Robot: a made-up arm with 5 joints. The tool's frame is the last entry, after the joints. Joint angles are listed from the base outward. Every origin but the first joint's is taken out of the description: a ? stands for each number. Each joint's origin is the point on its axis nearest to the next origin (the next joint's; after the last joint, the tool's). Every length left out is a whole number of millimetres.
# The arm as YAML. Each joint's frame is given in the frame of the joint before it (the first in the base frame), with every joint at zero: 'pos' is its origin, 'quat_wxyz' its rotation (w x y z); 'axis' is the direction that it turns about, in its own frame. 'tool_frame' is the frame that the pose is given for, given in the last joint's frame.
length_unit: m
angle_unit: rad
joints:
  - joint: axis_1
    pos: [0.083, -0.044, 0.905]
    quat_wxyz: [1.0, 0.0, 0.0, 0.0]
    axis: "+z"
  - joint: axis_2
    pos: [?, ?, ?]
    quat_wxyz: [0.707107, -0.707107, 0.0, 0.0]
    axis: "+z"
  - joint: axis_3
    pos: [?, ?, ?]
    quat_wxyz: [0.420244, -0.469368, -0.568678, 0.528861]
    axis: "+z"
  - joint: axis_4
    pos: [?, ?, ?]
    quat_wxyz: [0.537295, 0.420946, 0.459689, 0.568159]
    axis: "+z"
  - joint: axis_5
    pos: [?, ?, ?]
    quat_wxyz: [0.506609, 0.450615, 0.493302, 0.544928]
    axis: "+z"
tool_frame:
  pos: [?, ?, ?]
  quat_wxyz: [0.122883, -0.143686, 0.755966, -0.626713]
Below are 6 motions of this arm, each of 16 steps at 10 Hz.
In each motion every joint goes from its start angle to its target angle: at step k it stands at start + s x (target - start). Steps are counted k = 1, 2, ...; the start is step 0. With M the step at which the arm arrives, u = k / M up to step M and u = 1 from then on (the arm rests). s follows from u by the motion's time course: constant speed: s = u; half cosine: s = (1 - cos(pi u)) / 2; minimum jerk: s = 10 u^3 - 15 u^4 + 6 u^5.
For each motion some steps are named. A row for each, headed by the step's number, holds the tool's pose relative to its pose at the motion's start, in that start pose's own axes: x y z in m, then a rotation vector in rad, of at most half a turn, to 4 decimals.
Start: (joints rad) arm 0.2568 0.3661 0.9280 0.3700 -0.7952
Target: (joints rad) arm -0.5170 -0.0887 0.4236 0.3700 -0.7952
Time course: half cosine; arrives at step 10
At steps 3, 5, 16:
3: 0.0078 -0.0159 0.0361 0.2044 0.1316 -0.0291
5: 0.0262 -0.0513 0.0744 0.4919 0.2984 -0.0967
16: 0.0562 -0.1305 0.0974 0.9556 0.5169 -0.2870

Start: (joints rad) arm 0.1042 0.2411 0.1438 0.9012 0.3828
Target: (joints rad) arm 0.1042 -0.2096 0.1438 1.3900 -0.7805
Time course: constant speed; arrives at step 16
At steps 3, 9, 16:
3: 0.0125 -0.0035 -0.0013 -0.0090 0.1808 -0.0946
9: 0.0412 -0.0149 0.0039 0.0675 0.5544 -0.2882
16: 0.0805 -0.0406 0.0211 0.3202 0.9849 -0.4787

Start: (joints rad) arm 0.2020 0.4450 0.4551 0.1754 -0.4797
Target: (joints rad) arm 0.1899 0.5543 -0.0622 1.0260 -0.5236
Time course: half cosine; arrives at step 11
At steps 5, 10, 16:
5: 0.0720 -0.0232 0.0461 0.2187 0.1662 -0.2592
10: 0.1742 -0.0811 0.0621 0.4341 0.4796 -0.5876
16: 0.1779 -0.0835 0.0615 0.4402 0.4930 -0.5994

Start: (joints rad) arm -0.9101 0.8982 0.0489 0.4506 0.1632
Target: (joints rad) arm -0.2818 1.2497 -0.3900 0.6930 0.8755
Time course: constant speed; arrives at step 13
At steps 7, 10, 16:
7: 0.0410 0.0295 -0.0030 -0.1675 -0.2717 0.0520
10: 0.0583 0.0456 -0.0091 -0.2579 -0.3943 0.0756
16: 0.0751 0.0619 -0.0181 -0.3590 -0.5239 0.1030

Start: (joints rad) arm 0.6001 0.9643 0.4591 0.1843 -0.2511
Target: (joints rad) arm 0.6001 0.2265 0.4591 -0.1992 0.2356
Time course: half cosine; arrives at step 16
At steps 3, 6, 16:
3: -0.0028 -0.0011 0.0004 0.0141 -0.0908 -0.0140
6: -0.0106 -0.0032 -0.0002 0.0445 -0.3340 -0.0530
16: -0.0325 -0.0005 -0.0164 0.0686 -1.0913 -0.1784

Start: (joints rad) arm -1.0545 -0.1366 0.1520 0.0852 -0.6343
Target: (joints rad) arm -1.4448 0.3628 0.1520 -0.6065 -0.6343
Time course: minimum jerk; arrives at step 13
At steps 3, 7, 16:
3: -0.0083 -0.0038 0.0011 -0.0030 0.0461 0.0426
7: -0.0537 -0.0374 0.0250 0.0566 0.2928 0.3126
16: -0.0813 -0.0868 0.0599 0.2103 0.4549 0.5736

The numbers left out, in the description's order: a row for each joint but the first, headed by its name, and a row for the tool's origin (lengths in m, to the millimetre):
axis_2: 0.026 -0.139 0.0
axis_3: 0.021 0.016 0.0
axis_4: -0.153 -0.007 0.0
axis_5: -0.212 0.03 0.0
tool: -0.012 0.047 0.0

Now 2 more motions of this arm.
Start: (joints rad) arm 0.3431 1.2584 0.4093 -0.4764 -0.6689
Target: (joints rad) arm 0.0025 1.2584 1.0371 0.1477 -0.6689
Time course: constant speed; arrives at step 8
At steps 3, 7, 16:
3: 0.0782 0.0252 -0.0131 -0.0134 0.0528 -0.2882
7: 0.1833 0.0317 -0.0366 -0.0424 0.0939 -0.6758
16: 0.2082 0.0286 -0.0430 -0.0516 0.0987 -0.7727

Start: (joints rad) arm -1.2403 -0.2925 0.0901 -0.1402 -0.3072
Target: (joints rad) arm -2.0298 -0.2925 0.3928 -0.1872 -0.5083
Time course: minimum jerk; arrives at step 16
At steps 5, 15, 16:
5: 0.0114 0.0111 -0.0080 -0.0375 0.0791 -0.1300
15: 0.0766 0.0356 -0.0506 -0.1198 0.5245 -0.7071
16: 0.0768 0.0356 -0.0507 -0.1198 0.5259 -0.7086

